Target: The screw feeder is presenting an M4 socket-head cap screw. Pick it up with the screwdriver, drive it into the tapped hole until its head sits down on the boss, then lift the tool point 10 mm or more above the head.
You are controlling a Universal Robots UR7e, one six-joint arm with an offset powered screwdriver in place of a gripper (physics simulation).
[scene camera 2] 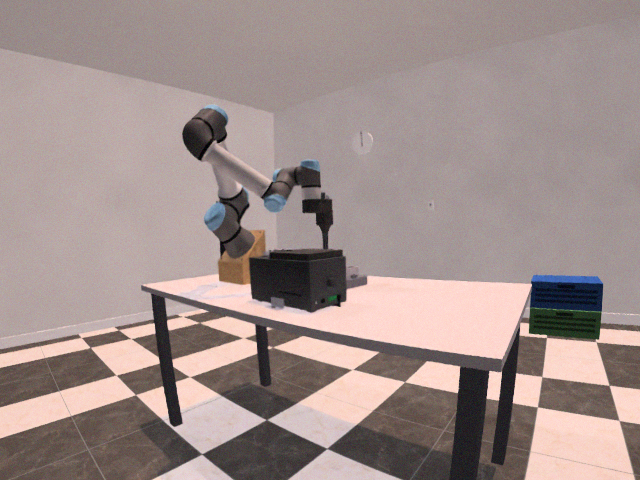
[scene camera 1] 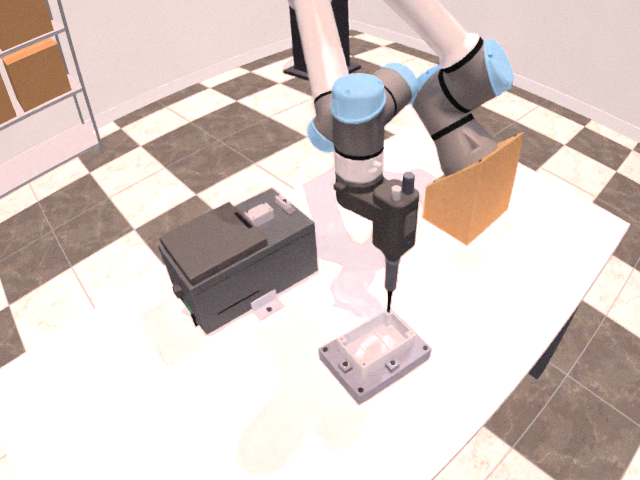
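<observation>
My screwdriver point(scene camera 1: 388, 311) points straight down, its thin black bit ending at the back corner of the light open-topped housing point(scene camera 1: 403, 348) point(scene camera 2: 353, 270). In scene camera 1 the tip appears at or just above that corner's boss; the exact gap is too small to tell. No screw can be made out at the tip, and whether one sits under it is hidden. The housing stands on a grey base plate point(scene camera 1: 376, 380) point(scene camera 2: 356, 281). The dark screw feeder point(scene camera 1: 253, 281) point(scene camera 2: 281, 281) stands to the left; no screw can be made out on it. In scene camera 2 the feeder hides the tip.
A light block point(scene camera 1: 259, 213) and a small light fitting point(scene camera 1: 284, 202) are on the feeder's top. An orange-brown angled box point(scene camera 1: 470, 201) point(scene camera 2: 235, 271) stands by the robot's base. Small clamps point(scene camera 1: 345, 365) point(scene camera 1: 392, 364) sit along the housing's front. Blue and green crates point(scene camera 2: 566, 294) point(scene camera 2: 564, 324) stand beyond the table.
</observation>
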